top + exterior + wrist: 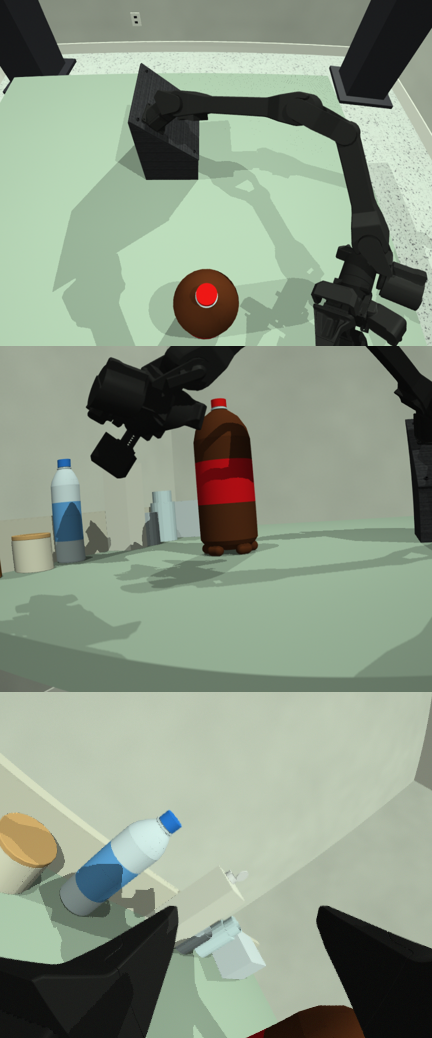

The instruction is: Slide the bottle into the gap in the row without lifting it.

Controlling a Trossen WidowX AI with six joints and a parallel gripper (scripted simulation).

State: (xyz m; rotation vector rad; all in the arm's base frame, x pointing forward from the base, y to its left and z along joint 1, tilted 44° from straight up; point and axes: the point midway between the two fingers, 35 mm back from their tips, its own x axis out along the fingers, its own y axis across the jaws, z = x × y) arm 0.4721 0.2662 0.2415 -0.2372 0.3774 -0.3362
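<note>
My gripper is now 200 mm to the left of the brown cola bottle, 90 mm above it and 60 mm past it. Round my hand: cream canister 220 mm ahead, 210 mm below, 60 mm to the left; then blue-labelled water bottle 240 mm ahead, 140 mm below, 50 mm to the right; then french press 270 mm to the left, 180 mm ahead, 100 mm below.
</note>
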